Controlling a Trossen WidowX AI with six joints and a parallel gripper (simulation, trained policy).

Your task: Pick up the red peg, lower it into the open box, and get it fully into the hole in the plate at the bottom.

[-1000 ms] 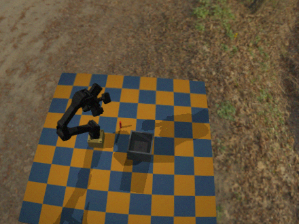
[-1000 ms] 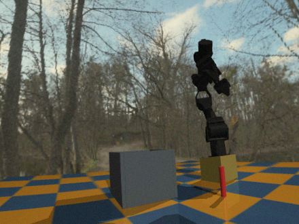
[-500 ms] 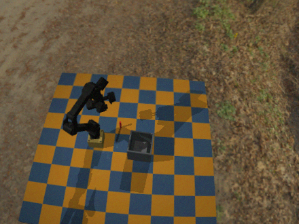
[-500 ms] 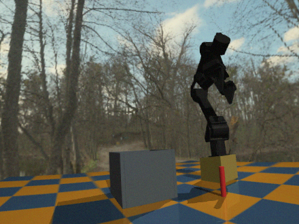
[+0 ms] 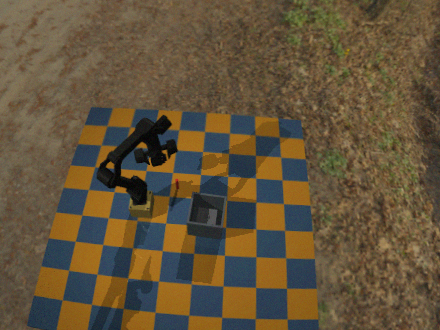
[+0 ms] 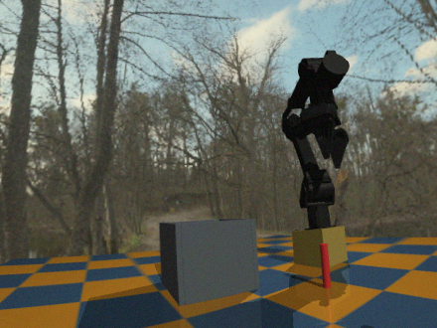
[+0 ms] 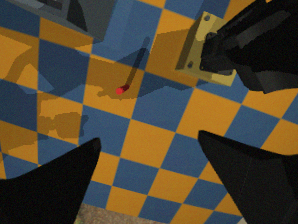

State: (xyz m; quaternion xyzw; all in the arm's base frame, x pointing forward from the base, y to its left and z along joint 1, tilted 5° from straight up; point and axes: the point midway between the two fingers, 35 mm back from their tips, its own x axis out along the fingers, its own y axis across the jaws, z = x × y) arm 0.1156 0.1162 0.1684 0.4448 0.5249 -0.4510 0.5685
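The red peg is 200 mm below my gripper tip, 70 mm ahead of it and 10 mm to the right of it. Round my gripper tip: plate 210 mm to the right, 200 mm ahead, 190 mm below.
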